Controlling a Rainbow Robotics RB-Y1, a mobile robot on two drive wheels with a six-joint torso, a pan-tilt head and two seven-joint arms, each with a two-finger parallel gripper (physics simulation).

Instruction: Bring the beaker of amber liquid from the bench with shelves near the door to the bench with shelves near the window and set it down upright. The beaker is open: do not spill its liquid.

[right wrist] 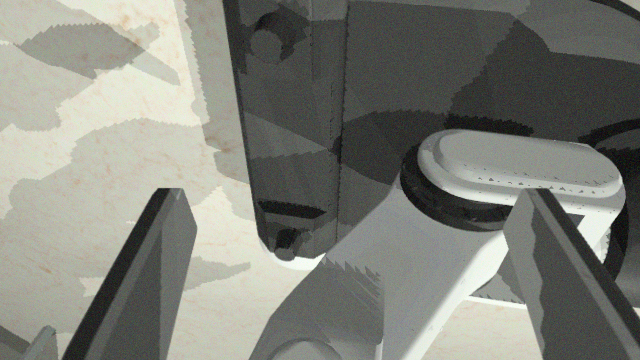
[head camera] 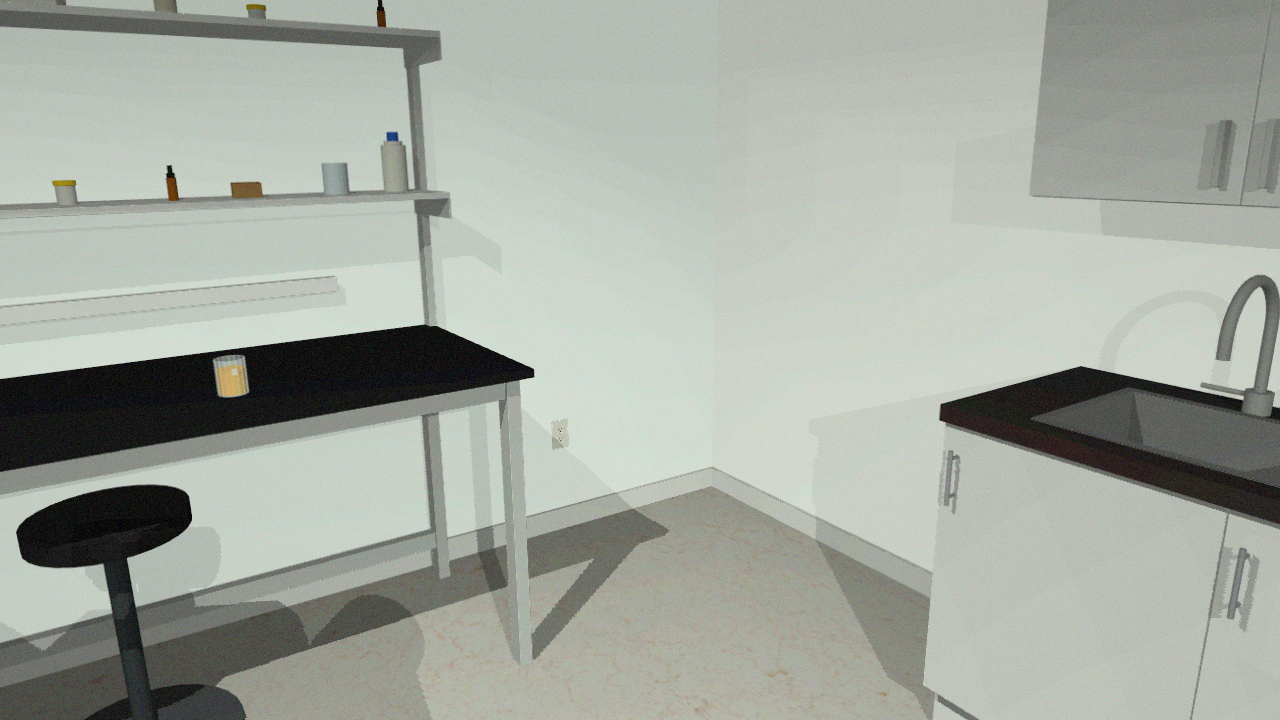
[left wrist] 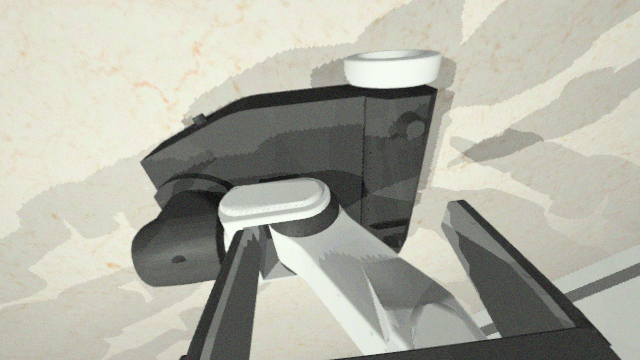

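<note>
An open glass beaker of amber liquid (head camera: 230,377) stands upright on the black top of a bench with shelves (head camera: 358,358), at the left in the head view. My left gripper (left wrist: 349,227) is open and empty, with the floor and parts of my own base and torso beyond its fingers. My right gripper (right wrist: 350,208) is open and empty, likewise above the floor and my base. Neither gripper shows in the head view, and both are away from the beaker. The other bench cannot be told in the head view.
A black round stool (head camera: 105,526) stands before the bench at the left. Bottles and jars stand on the shelf (head camera: 295,198) above it. At the right is a white cabinet (head camera: 1074,573) with a sink (head camera: 1190,429) and a faucet (head camera: 1266,349); a wall cabinet (head camera: 1136,98) hangs above.
</note>
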